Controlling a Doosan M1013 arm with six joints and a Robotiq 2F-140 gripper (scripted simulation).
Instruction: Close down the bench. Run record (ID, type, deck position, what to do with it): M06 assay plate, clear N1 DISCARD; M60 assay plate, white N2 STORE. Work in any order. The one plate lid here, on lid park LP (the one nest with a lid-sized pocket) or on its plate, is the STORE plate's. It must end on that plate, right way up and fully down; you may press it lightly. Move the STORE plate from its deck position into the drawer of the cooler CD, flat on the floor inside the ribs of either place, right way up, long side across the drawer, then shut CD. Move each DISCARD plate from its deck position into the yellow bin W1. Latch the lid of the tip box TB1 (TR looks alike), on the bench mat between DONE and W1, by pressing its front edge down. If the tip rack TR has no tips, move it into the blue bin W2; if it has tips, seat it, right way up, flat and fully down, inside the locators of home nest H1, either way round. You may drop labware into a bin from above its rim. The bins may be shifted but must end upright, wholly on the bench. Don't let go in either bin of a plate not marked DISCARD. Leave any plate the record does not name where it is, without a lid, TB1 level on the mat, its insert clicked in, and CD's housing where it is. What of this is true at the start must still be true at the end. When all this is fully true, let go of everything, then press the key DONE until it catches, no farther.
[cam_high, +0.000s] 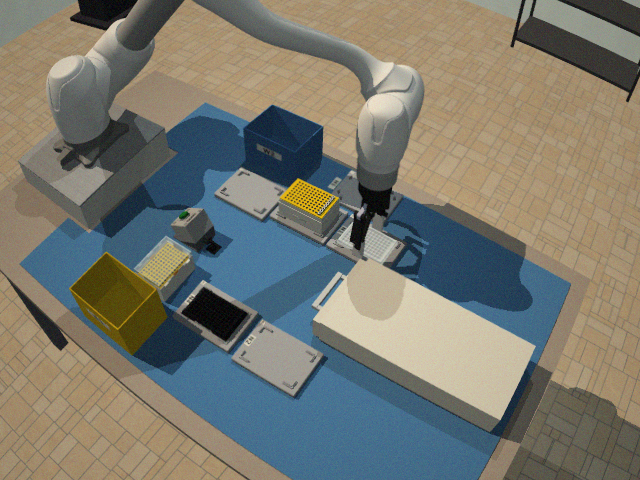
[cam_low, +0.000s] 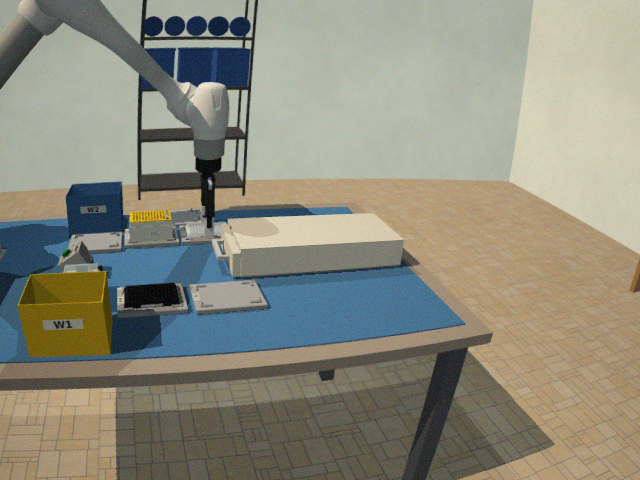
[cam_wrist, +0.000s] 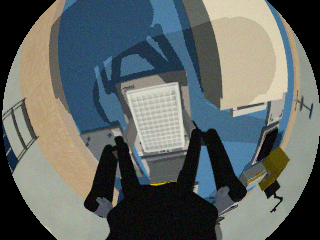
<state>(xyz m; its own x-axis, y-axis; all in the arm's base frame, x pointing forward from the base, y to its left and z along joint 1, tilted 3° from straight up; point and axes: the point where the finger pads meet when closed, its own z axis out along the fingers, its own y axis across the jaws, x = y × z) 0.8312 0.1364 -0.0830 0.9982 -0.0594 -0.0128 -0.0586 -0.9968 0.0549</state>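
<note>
Now: the clear plate 20 mm below my hand. The rest, counted from my hand: tip rack TR: 180 mm behind, 20 mm above; cooler CD: 200 mm to the right, 200 mm ahead; drawer: 190 mm to the right, 150 mm ahead, 10 mm below.
</note>
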